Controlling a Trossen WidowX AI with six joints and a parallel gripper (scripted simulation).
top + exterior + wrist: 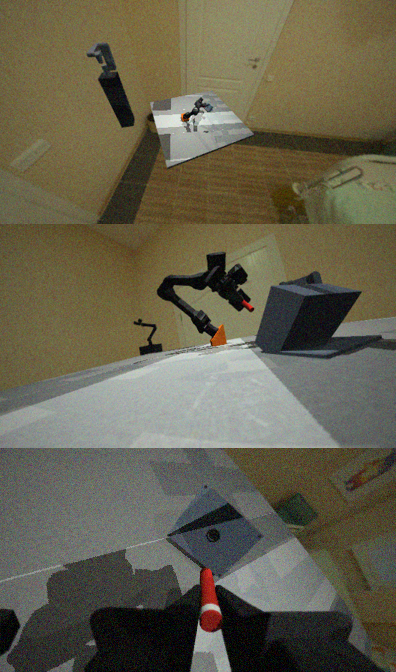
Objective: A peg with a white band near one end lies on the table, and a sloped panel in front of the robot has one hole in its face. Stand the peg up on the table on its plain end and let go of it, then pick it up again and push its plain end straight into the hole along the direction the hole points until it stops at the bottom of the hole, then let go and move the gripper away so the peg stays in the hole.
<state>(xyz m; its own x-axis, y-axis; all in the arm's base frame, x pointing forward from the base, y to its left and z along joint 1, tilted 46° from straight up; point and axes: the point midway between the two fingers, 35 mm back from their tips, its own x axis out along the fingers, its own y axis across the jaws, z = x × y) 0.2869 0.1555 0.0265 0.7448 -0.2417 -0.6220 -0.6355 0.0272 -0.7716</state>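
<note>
Now: the sloped panel 12 cm ahead of my gripper tip, 8 cm below it and 6 cm to the left of it. From my gripper tip the other things lie so: red peg (1 cm to the right, 1 cm behind, 1 cm above).
</note>
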